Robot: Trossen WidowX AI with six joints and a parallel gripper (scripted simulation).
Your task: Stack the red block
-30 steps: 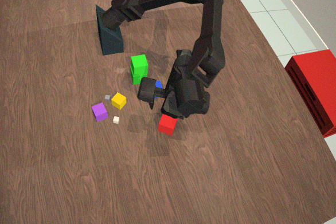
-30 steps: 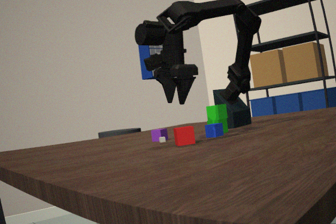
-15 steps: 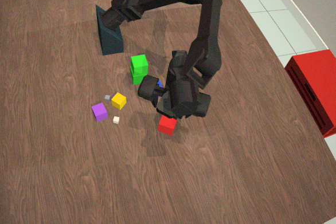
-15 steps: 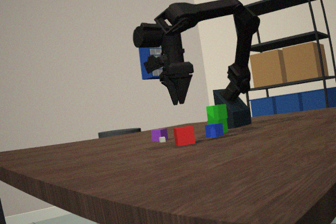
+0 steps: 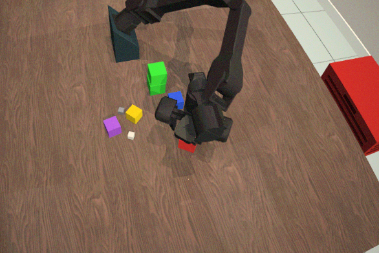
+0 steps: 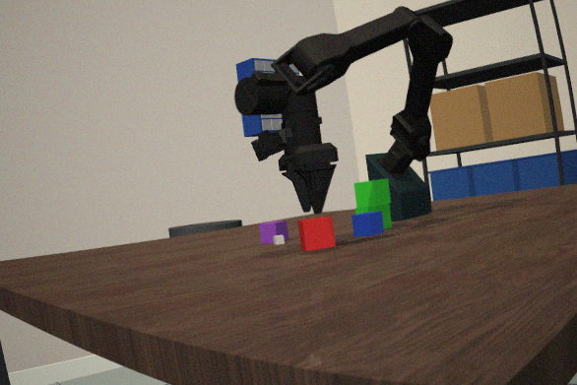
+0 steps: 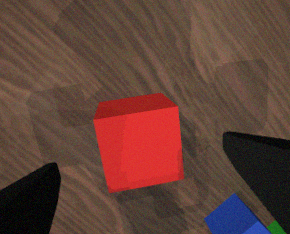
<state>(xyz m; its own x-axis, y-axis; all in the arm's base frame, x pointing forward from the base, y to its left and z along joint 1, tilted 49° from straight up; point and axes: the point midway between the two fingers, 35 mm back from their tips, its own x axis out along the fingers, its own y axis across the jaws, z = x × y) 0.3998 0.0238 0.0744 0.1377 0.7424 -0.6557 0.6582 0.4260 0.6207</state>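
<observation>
Right now my gripper tip is 3 cm above the red block. The rest, counted from my gripper tip: white block 14 cm to the right, 8 cm behind, 5 cm below; then blue block 14 cm behind, 4 cm below, 1 cm to the left; then yellow block 13 cm behind, 11 cm to the right, 4 cm below.
</observation>
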